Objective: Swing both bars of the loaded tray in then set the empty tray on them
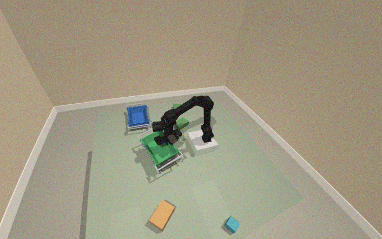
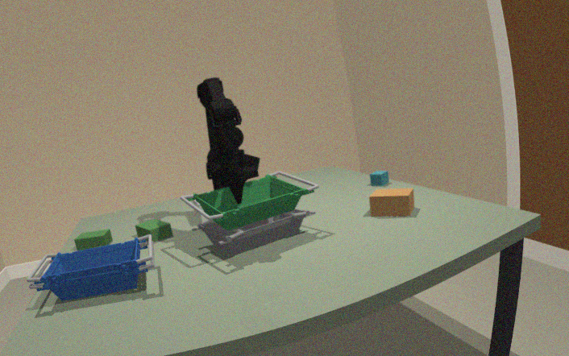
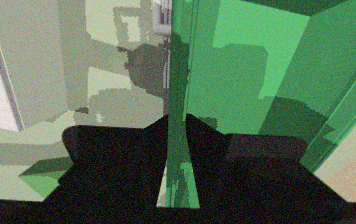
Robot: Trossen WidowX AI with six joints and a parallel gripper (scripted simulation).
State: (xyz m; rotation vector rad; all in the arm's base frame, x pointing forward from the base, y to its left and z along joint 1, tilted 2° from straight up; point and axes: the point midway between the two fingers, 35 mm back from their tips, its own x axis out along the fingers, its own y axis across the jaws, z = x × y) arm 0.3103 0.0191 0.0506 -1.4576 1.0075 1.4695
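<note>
My gripper tip is now 7 cm short of the green tray, 3 cm to the right of it and 2 cm below it. The rest, counted from my gripper tip: orange block (43 cm to the left, 10 cm ahead, 7 cm below); cyan block (57 cm to the left, 26 cm behind, 7 cm below); red block (10 cm ahead, 8 cm below, 3 cm to the right).
</note>
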